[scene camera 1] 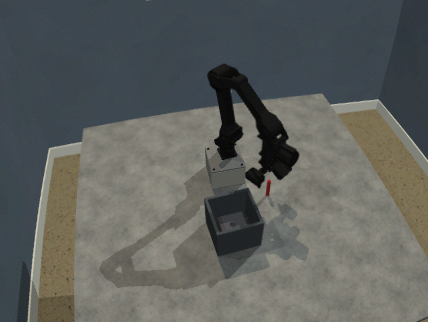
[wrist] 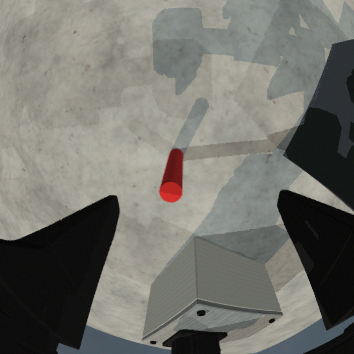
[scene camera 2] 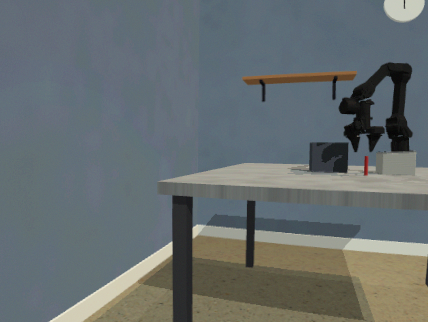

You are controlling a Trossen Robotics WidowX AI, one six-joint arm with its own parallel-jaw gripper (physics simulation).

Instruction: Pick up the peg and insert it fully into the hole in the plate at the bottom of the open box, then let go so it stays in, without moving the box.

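Seen in the pictures: gripper, fingertip midpoint: (scene camera 1: 267,180) (wrist: 201,201) (scene camera 2: 363,152); arm's base, origin of the base link: (scene camera 1: 227,152) (wrist: 193,339) (scene camera 2: 400,151).
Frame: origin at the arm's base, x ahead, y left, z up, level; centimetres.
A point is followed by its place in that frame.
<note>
A red peg (scene camera 1: 268,188) {x 18.5, y 10.3, z -5.7 cm} (scene camera 2: 366,166) {x 18.0, y 11.1, z -6.4 cm} (wrist: 173,172) {x 18.6, y 10.7, z -3.6 cm} stands upright on the table, beside the open box and apart from it. The dark grey open box (scene camera 1: 241,239) {x 38.6, y -8.4, z -2.7 cm} (scene camera 2: 328,158) {x 31.5, y -0.5, z -3.7 cm} (wrist: 324,132) {x 26.8, y -0.3, z -5.6 cm} stands on the table. In scene camera 1, a plate with a small round hole (scene camera 1: 233,224) {x 29.7, y -8.0, z -5.8 cm} shows at its bottom; the plate is hidden in scene camera 2. My gripper (scene camera 1: 270,177) {x 19.0, y 9.0, z -0.5 cm} (scene camera 2: 363,150) {x 19.0, y 9.0, z -0.5 cm} (wrist: 201,201) {x 19.0, y 9.0, z -0.5 cm} is open and empty, pointing down. Its fingertips are a little above the peg's top. In the wrist view the peg shows between the fingers' lines, nearer the left finger and ahead of the tips.
The arm's light grey base block (scene camera 1: 227,178) {x 8.4, y -2.8, z -5.6 cm} (scene camera 2: 395,163) {x 4.0, y 4.9, z -5.2 cm} (wrist: 225,280) {x 8.8, y 0.3, z -4.4 cm} stands near the box and the peg. Both stand on the grey table (scene camera 1: 140,160) {x -18.1, y -33.9, z -10.1 cm} (scene camera 2: 220,176) {x 75.8, y 32.9, z -10.1 cm} (wrist: 75,150) {x 14.1, y 21.3, z -10.1 cm}. A wooden shelf (scene camera 2: 300,78) hangs on the wall behind.
</note>
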